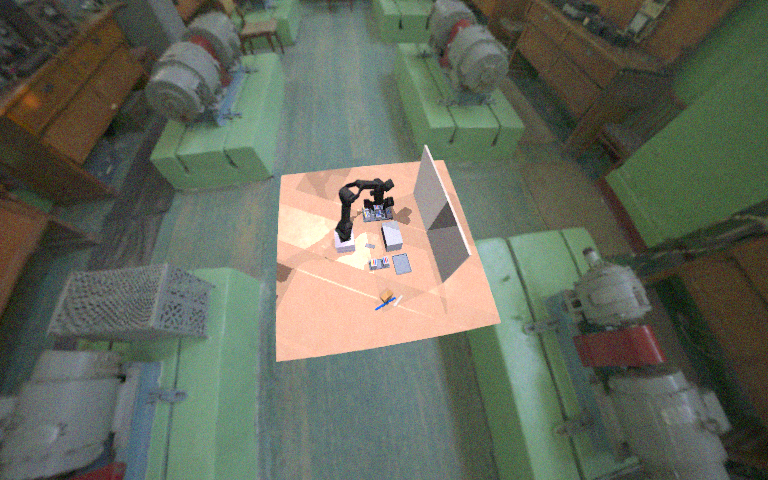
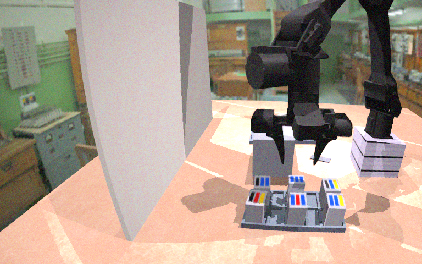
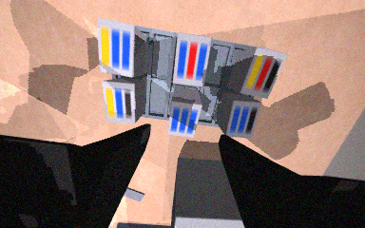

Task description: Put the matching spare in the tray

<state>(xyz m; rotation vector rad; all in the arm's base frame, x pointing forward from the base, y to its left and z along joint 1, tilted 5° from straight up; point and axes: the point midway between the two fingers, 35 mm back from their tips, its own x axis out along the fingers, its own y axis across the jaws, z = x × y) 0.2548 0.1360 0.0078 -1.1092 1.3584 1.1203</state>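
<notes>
My gripper tip is now 4 cm short of the grey mounted unit, 18 cm to the left of it and 4 cm above it. Also, from my gripper tip: tall grey panel: 29 cm ahead, 21 cm to the right, 13 cm above; cardboard box: 10 cm behind, 54 cm to the right, 7 cm below.
</notes>
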